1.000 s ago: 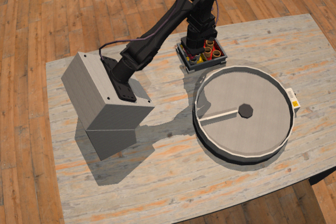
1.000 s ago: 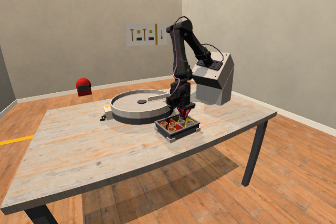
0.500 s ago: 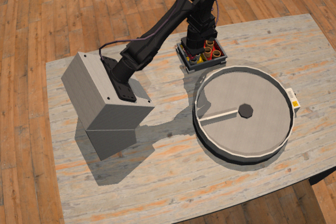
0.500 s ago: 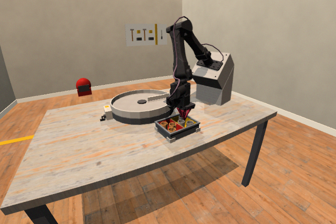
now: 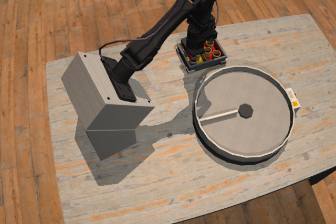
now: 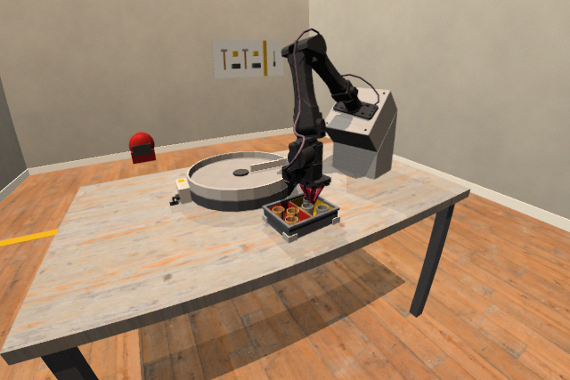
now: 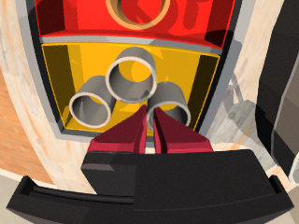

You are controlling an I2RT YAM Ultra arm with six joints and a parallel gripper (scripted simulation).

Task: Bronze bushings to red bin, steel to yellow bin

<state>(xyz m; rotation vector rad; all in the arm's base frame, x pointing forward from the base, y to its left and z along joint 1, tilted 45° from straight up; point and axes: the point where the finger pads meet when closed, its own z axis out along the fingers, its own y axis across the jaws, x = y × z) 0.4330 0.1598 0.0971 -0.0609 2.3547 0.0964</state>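
Now: hand 30 mm above the yellow bin, 20 mm to the right of it and 20 mm short of it. From my hand the other things lie so: red bin: 100 mm ahead, 30 mm below, 20 mm to the left; turntable: 330 mm to the right, 100 mm ahead, 10 mm above; two-part bin tray: 60 mm ahead, 20 mm to the left, 20 mm below.
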